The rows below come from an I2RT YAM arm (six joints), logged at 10 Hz.
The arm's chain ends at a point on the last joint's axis. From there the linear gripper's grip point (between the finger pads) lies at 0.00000 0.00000 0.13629 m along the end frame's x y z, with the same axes.
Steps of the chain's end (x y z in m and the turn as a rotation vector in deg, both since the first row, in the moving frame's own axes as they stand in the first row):
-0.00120 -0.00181 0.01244 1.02 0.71 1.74
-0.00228 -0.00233 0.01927 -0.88 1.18 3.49
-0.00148 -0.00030 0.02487 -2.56 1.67 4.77
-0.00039 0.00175 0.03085 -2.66 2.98 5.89
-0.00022 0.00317 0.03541 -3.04 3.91 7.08
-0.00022 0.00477 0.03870 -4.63 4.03 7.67
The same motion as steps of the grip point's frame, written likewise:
0.00053 -0.00421 0.01241 1.02 0.71 1.74
0.00046 -0.00015 0.01923 -0.88 1.18 3.49
0.00223 0.00594 0.02468 -2.56 1.67 4.77
0.00636 0.00842 0.03052 -2.66 2.98 5.89
0.00860 0.01095 0.03490 -3.04 3.91 7.08
0.00858 0.01637 0.03792 -4.63 4.03 7.67

